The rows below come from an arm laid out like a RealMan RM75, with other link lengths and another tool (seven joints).
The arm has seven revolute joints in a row. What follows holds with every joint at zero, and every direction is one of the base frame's.
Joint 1 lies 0.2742 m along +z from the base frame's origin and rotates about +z.
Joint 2 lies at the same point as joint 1 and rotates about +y.
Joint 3 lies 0.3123 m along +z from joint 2 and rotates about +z.
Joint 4 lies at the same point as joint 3 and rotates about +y.
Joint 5 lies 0.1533 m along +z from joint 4 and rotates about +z.
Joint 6 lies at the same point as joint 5 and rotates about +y.
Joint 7 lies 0.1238 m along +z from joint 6 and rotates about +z.
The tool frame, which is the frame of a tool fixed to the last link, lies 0.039 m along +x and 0.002 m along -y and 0.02 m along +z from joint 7; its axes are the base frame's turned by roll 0, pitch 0.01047 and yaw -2.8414 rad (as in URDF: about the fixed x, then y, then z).
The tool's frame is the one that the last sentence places.
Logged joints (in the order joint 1, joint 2, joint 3, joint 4, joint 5, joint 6, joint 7), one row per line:
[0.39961, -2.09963, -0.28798, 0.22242, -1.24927, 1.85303, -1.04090]
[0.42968, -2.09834, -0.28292, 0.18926, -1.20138, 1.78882, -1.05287]
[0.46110, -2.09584, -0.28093, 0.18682, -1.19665, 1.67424, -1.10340]
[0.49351, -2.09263, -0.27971, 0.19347, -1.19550, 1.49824, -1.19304]
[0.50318, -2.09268, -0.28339, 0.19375, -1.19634, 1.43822, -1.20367]
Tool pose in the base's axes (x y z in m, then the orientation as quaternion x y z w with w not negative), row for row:
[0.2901, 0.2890, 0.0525, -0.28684, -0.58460, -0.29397, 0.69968]
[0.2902, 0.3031, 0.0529, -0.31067, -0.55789, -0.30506, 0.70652]
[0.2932, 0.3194, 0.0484, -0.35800, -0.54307, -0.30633, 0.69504]
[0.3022, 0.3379, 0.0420, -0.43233, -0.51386, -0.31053, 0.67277]
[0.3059, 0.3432, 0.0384, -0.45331, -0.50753, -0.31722, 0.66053]
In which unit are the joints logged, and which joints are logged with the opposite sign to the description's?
The joints are logged in radians. Opposite sign: joint 2, joint 4, joint 6, joint 7.
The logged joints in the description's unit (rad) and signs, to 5 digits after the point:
[0.39961, 2.09963, -0.28798, -0.22242, -1.24927, -1.85303, 1.04090]
[0.42968, 2.09834, -0.28292, -0.18926, -1.20138, -1.78882, 1.05287]
[0.46110, 2.09584, -0.28093, -0.18682, -1.19665, -1.67424, 1.10340]
[0.49351, 2.09263, -0.27971, -0.19347, -1.19550, -1.49824, 1.19304]
[0.50318, 2.09268, -0.28339, -0.19375, -1.19634, -1.43822, 1.20367]

